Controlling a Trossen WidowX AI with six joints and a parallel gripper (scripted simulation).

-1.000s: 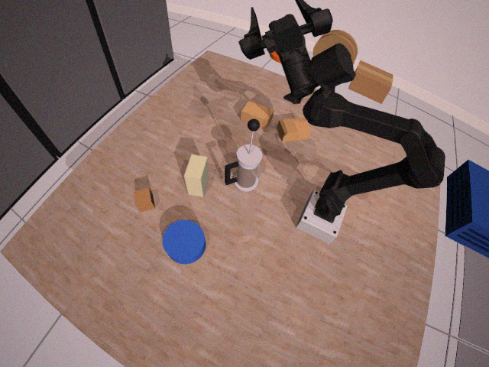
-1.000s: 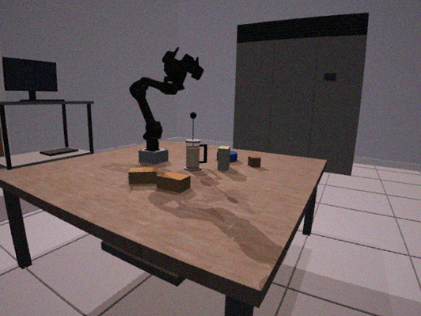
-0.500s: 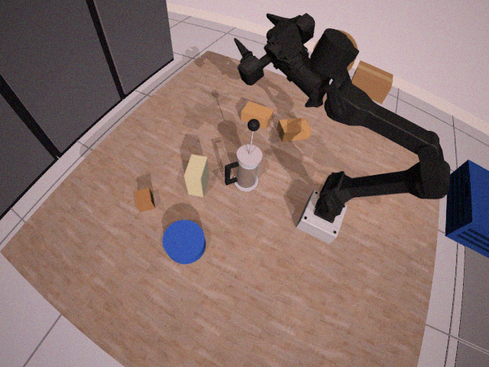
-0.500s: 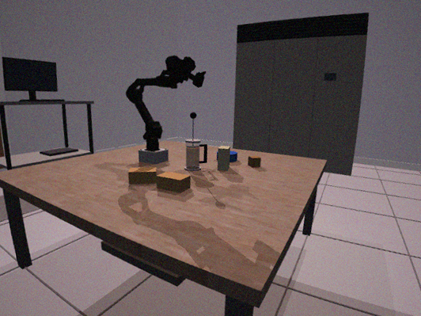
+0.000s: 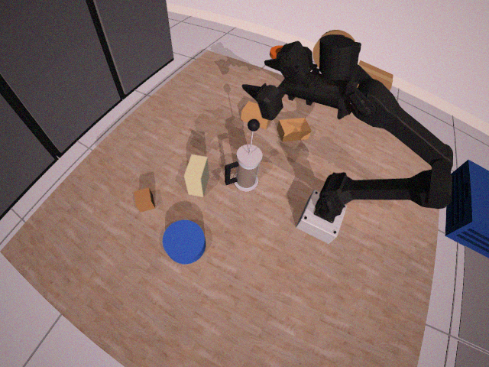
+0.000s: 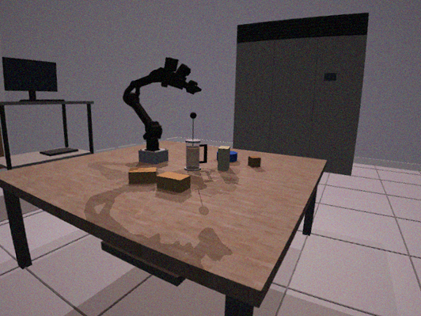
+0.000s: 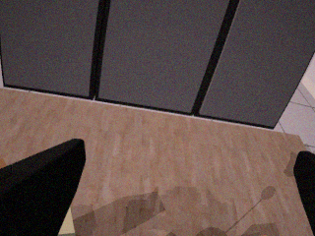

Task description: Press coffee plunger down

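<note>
The coffee press is 260 mm below my gripper tip, 40 mm to the left of it and 10 mm behind it.
</note>
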